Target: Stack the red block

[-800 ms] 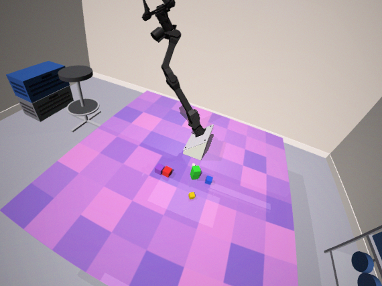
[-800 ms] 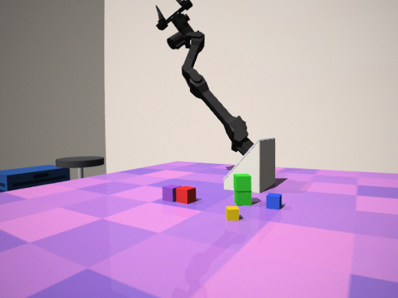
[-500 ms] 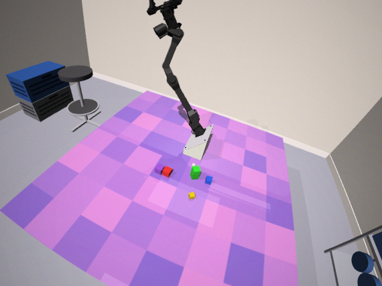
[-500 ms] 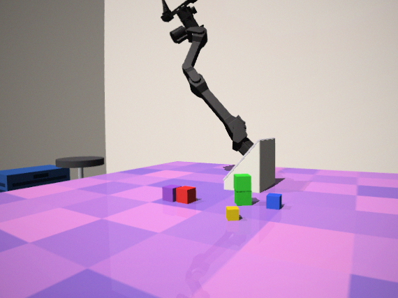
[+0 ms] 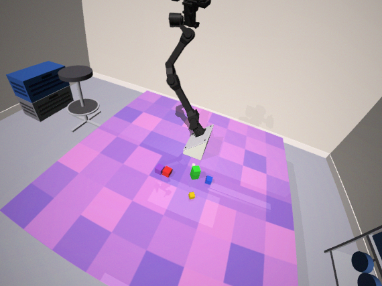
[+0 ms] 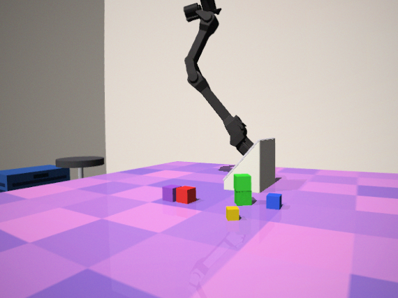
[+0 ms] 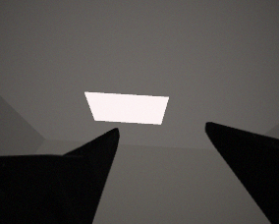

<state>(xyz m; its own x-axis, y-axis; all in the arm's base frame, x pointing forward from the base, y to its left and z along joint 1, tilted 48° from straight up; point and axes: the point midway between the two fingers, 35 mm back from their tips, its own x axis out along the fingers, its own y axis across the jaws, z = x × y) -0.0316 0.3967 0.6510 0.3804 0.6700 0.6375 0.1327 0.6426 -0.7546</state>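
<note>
Right now the red block is 840 mm below my gripper tip, 300 mm ahead of it and 140 mm to the left of it. The rest, counted from my gripper tip: purple block 840 mm below, 300 mm ahead, 100 mm to the left; small white cube 860 mm below, 260 mm to the left, 180 mm ahead; blue block 850 mm below, 370 mm to the left, 240 mm ahead.
</note>
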